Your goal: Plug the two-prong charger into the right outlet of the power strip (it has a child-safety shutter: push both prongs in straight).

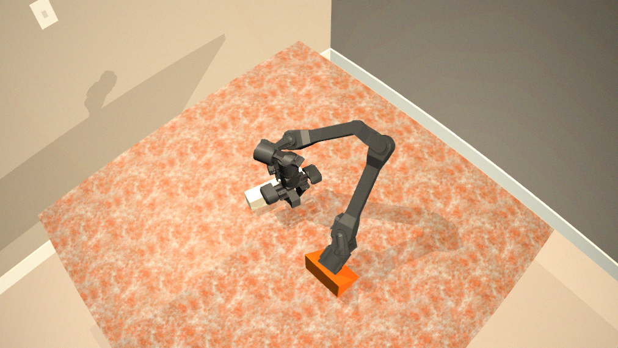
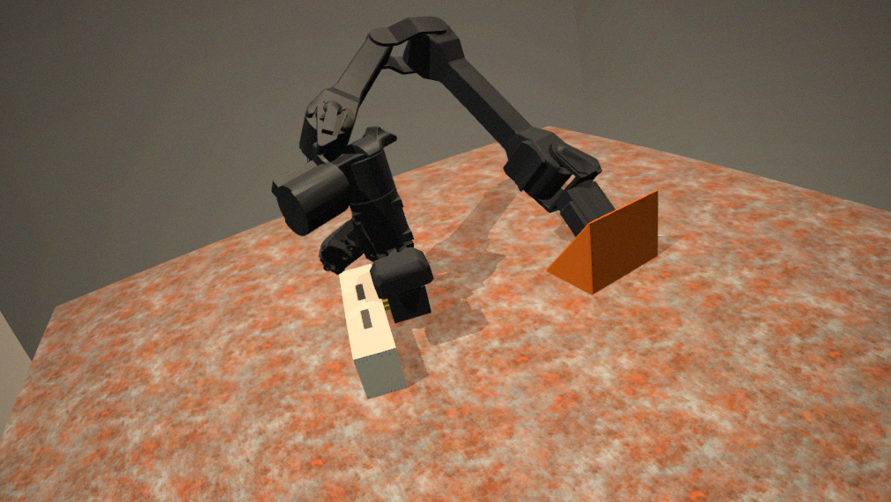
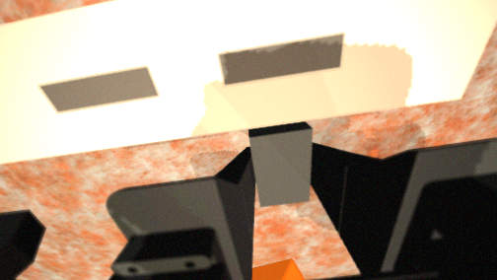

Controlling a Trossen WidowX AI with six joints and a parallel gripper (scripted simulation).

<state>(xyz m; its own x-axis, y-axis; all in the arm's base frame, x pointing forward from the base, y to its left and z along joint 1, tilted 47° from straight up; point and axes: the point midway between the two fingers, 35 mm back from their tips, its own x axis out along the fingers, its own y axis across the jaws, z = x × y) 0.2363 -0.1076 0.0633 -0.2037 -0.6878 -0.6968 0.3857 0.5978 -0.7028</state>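
The two-prong charger is 20 mm ahead of my gripper tip, 10 mm to the right of it and 10 mm above it.
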